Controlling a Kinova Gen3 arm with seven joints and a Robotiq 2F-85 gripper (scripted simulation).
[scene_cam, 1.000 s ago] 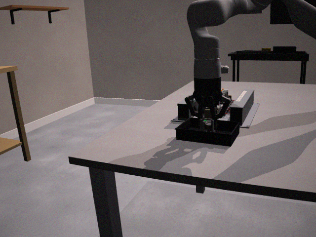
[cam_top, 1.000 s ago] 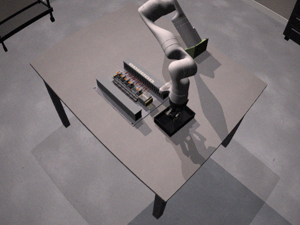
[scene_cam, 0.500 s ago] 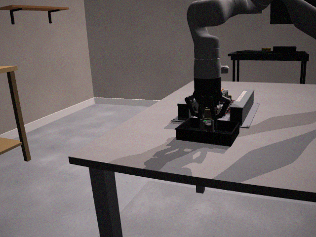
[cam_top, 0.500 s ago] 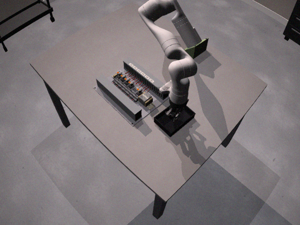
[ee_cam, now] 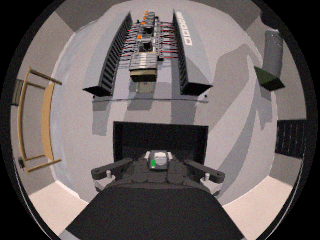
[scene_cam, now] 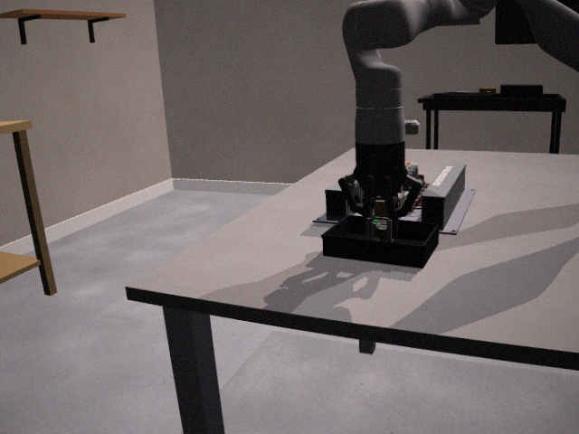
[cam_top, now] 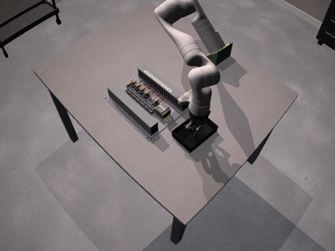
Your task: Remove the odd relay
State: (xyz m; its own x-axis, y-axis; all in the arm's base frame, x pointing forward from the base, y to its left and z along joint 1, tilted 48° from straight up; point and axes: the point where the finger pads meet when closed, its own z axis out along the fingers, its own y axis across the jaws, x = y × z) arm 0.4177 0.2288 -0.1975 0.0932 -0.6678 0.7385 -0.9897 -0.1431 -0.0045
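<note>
The black parts tray is 2 cm below my hand.
</note>
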